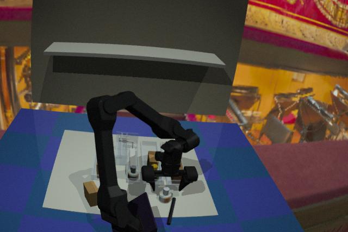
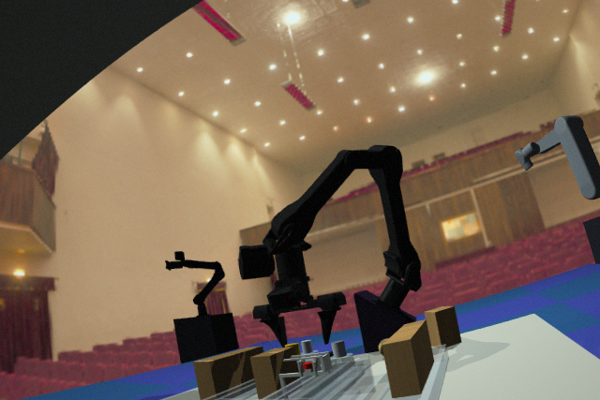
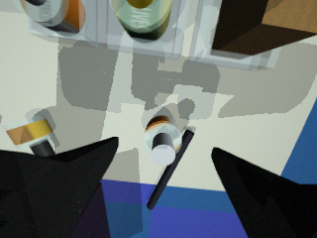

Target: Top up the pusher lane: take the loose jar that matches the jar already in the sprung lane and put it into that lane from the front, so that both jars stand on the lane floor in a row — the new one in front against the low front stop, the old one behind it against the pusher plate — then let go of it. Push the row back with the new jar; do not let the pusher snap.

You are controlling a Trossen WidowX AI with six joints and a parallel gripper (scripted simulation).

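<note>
Now: the black rod 70 mm behind my gripper tip, 10 mm to the right of it and 40 mm below it. The rest, counted from my gripper tip: box 10 mm ahead, 270 mm to the left, 10 mm below; then red part 320 mm ahead, 110 mm to the left, 20 mm above; then white mat 190 mm ahead, 110 mm to the left, 50 mm below.
</note>
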